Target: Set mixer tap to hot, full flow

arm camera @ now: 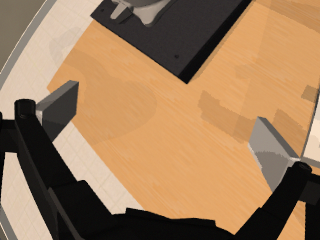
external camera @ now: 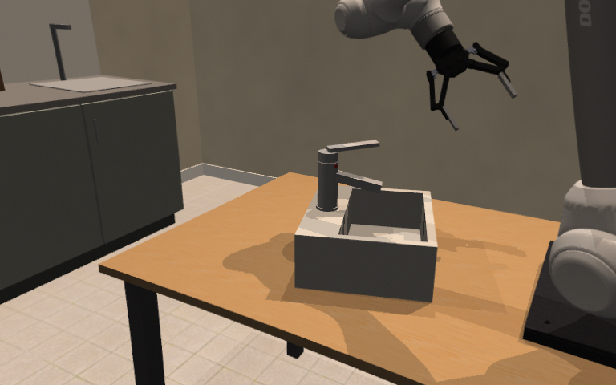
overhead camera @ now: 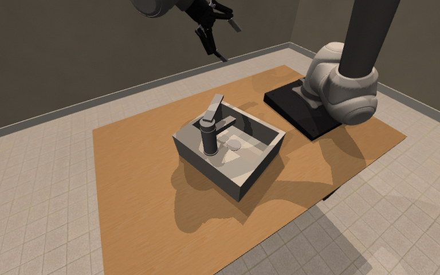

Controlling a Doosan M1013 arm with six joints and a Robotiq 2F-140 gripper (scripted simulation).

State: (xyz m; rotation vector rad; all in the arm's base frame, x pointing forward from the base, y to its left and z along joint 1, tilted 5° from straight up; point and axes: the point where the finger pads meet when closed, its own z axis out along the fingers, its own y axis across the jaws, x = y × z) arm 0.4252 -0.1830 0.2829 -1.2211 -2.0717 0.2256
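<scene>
Now: hand 200 mm short of the flat lever, 280 mm to the right of it and 60 mm above it. The rest, counted from my hand: grey mixer tap (220 mm ahead, 300 mm to the left, 110 mm below); then square sink basin (130 mm ahead, 270 mm to the left, 300 mm below).
</scene>
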